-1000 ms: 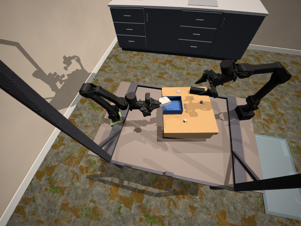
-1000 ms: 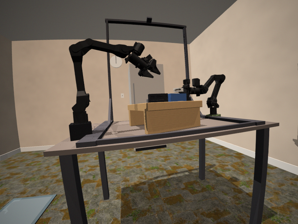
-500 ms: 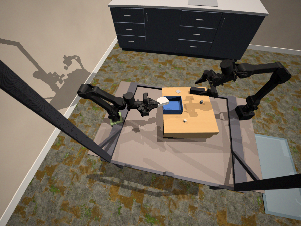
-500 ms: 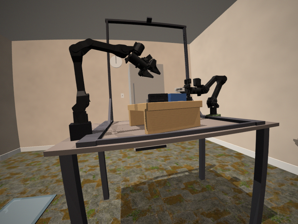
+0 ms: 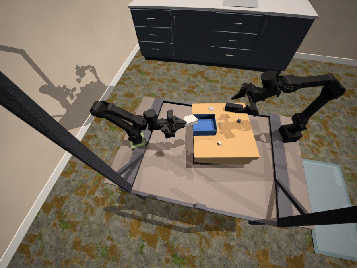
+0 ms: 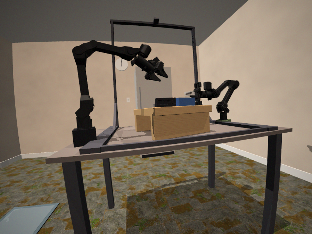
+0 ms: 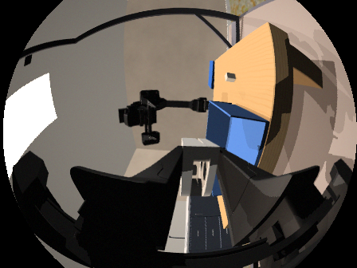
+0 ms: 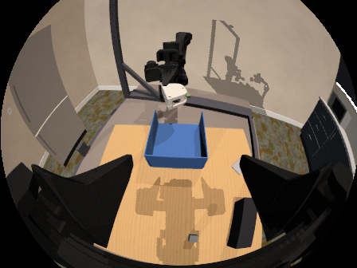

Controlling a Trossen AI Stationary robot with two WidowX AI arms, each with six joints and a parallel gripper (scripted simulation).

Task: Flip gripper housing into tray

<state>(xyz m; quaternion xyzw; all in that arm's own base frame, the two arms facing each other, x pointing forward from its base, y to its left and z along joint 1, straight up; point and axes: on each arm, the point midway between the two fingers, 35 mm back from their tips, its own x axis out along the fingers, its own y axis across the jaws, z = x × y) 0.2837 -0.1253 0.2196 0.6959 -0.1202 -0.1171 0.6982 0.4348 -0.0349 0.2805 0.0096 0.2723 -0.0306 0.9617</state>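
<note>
My left hand is 2 cm short of the white gripper housing, 5 cm to the left of it and 1 cm below it. From my left hand the other things lie so: wooden block (3 cm ahead, 25 cm to the right, 15 cm below); then blue tray (3 cm ahead, 17 cm to the right, 7 cm below); then flat grey plate (18 cm ahead, 21 cm to the right, 9 cm below).
</note>
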